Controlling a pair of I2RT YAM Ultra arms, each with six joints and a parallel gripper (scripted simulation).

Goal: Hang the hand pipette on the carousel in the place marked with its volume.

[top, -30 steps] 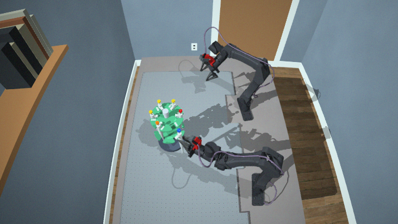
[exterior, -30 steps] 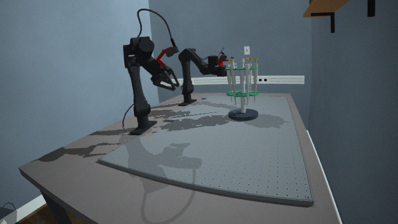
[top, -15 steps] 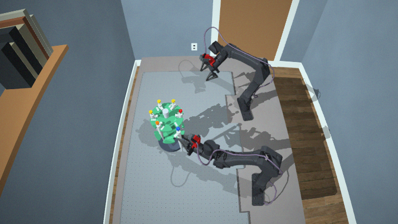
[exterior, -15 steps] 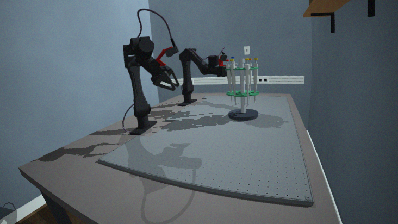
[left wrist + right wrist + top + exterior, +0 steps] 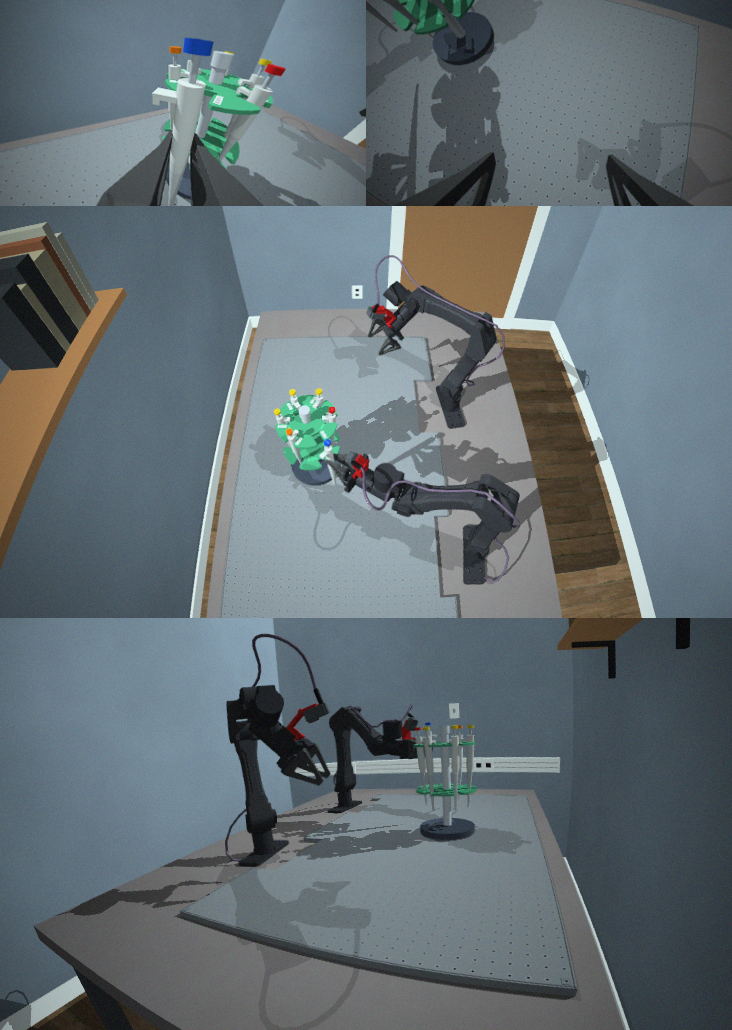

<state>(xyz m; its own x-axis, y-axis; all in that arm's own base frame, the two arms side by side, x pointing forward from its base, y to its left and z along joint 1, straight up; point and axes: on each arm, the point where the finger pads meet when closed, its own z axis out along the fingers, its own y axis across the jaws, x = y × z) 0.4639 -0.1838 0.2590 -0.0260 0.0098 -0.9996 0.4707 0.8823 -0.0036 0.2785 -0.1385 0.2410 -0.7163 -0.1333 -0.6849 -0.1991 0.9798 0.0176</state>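
The white hand pipette lies 10 mm ahead of my left hand, 10 mm to the left of it and 30 mm below it.
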